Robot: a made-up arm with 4 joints. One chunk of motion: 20 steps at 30 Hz.
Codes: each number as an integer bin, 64 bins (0 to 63) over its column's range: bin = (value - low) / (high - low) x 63, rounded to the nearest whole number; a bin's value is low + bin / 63 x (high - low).
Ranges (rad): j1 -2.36..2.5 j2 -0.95..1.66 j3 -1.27..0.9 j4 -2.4..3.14
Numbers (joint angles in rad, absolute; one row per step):
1: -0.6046 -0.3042 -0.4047 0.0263
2: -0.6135 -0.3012 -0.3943 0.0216
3: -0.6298 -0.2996 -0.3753 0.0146
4: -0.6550 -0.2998 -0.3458 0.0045
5: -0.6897 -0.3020 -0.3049 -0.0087
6: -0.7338 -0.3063 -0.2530 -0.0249
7: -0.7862 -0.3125 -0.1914 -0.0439
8: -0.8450 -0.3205 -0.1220 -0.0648
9: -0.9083 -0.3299 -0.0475 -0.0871
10: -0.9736 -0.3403 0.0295 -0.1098
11: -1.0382 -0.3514 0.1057 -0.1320
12: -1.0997 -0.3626 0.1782 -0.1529
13: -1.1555 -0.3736 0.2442 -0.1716
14: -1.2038 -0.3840 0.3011 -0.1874
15: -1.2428 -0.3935 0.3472 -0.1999
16: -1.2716 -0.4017 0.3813 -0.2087
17: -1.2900 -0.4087 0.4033 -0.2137
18: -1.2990 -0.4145 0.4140 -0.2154
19: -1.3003 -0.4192 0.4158 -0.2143
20: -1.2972 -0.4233 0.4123 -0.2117
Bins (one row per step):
1: 23 16 25 28
2: 23 16 25 28
3: 22 16 26 27
4: 22 16 27 27
5: 22 16 28 27
6: 21 16 30 27
7: 20 15 31 27
8: 20 15 33 27
9: 19 15 35 26
10: 18 15 38 26
11: 17 14 40 26
12: 16 14 42 26
13: 16 14 44 25
14: 15 14 46 25
15: 14 13 47 25
16: 14 13 48 25
17: 14 13 49 25
18: 14 13 49 25
19: 14 13 49 25
20: 14 13 49 25

